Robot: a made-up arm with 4 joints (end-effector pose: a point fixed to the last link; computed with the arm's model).
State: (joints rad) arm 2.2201 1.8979 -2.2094 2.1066
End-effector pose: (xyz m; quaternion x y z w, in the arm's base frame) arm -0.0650 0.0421 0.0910 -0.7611 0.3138 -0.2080 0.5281
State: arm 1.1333 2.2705 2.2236 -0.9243
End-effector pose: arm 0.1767 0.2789 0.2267 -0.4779 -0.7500 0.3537 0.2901
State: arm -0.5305 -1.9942 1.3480 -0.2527
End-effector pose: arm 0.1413 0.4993 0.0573 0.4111 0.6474 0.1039 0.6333
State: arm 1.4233 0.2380 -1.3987 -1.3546
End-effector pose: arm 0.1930 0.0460 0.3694 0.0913 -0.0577 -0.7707 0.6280
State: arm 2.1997 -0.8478 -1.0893 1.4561
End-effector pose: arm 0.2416 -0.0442 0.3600 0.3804 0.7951 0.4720 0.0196
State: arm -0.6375 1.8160 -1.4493 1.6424
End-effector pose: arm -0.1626 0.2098 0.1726 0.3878 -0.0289 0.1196 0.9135
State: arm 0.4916 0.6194 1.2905 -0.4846
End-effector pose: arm -0.2413 0.4587 0.2004 0.1262 -0.5524 0.4801 0.6697
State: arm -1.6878 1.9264 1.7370 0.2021
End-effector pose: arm 0.0007 -0.3495 -0.2534 0.7577 0.0492 -0.6126 0.2194
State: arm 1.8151 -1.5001 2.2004 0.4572
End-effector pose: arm 0.0724 -0.3791 0.2930 -0.4728 0.3774 -0.7723 0.1941
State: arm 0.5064 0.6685 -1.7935 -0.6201
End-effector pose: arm 0.1083 0.1309 0.3024 0.1433 -0.1673 -0.8501 0.4784
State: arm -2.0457 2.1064 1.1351 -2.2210
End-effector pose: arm 0.1608 -0.3667 -0.3777 -0.4182 -0.0938 -0.8765 0.2192
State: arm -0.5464 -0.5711 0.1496 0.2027
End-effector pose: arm 0.0456 0.5323 -0.1416 -0.2360 0.3821 -0.0308 0.8929
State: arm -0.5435 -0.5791 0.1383 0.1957
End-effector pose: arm 0.0478 0.5312 -0.1415 -0.2353 0.3813 -0.0358 0.8933
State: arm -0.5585 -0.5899 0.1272 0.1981
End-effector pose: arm 0.0511 0.5259 -0.1510 -0.2421 0.3855 -0.0457 0.8892
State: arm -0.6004 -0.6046 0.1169 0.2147
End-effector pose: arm 0.0559 0.5136 -0.1742 -0.2600 0.3968 -0.0628 0.8781
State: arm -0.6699 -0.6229 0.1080 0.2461
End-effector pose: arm 0.0622 0.4921 -0.2108 -0.2882 0.4144 -0.0881 0.8587
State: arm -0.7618 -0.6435 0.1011 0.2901
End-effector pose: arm 0.0696 0.4604 -0.2563 -0.3233 0.4357 -0.1209 0.8313
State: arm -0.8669 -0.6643 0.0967 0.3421
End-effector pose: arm 0.0773 0.4193 -0.3044 -0.3605 0.4572 -0.1590 0.7974
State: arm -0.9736 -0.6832 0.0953 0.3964
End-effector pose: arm 0.0844 0.3727 -0.3485 -0.3948 0.4758 -0.1985 0.7605
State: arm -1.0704 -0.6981 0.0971 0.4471
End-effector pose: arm 0.0903 0.3268 -0.3840 -0.4229 0.4901 -0.2346 0.7252
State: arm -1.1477 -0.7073 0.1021 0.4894
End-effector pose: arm 0.0943 0.2883 -0.4091 -0.4433 0.5000 -0.2628 0.6960
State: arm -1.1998 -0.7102 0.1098 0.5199
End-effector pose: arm 0.0961 0.2622 -0.4243 -0.4561 0.5064 -0.2802 0.6761
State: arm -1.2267 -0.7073 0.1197 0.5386
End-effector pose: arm 0.0960 0.2499 -0.4318 -0.4625 0.5105 -0.2865 0.6658
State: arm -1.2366 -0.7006 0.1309 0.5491
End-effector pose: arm 0.0946 0.2472 -0.4347 -0.4651 0.5135 -0.2852 0.6624
